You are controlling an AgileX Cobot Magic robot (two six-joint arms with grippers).
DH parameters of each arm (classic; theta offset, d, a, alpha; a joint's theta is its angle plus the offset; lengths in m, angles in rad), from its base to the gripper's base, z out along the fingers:
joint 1: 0 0.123 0 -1.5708
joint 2: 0.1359 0 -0.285 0
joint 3: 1.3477 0 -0.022 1.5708
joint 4: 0 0.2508 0 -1.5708
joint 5: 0 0 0.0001 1.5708
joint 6: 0 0.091 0 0
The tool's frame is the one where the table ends.
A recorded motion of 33 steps. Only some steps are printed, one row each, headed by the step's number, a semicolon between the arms.
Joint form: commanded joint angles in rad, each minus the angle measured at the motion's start. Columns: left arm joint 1, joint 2, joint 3, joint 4, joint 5, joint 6; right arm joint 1, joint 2, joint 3, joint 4, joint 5, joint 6.
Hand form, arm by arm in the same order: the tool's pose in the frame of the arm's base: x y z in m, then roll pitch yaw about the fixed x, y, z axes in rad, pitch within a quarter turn. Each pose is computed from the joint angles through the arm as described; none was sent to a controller.
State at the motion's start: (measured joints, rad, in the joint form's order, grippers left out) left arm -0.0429 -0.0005 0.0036 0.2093 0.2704 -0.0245; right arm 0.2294 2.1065 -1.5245 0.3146 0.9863 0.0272
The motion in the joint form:
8: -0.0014 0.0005 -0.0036 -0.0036 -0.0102 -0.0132; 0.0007 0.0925 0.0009 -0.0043 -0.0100 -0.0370
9: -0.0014 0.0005 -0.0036 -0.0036 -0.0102 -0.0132; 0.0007 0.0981 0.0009 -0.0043 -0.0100 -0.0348
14: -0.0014 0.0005 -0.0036 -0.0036 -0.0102 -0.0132; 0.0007 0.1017 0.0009 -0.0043 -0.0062 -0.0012
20: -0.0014 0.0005 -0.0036 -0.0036 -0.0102 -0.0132; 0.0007 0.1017 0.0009 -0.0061 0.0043 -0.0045
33: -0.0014 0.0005 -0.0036 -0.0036 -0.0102 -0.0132; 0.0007 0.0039 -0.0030 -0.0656 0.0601 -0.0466
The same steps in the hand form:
8: 0.0553 0.0024 0.1901 2.3555 1.3326 2.3502; 0.4042 0.1183 0.1199 2.8846 -0.0135 -3.0739
9: 0.0553 0.0024 0.1901 2.3555 1.3326 2.3502; 0.4042 0.1183 0.1176 2.8855 -0.0196 -3.0760
14: 0.0553 0.0024 0.1901 2.3555 1.3326 2.3502; 0.4038 0.1183 0.1161 2.8871 -0.0353 -3.1076
20: 0.0553 0.0024 0.1901 2.3555 1.3326 2.3502; 0.4028 0.1181 0.1161 2.8886 -0.0443 -3.1008
33: 0.0553 0.0024 0.1901 2.3555 1.3326 2.3502; 0.3976 0.1131 0.1566 2.9234 0.0193 -3.0163

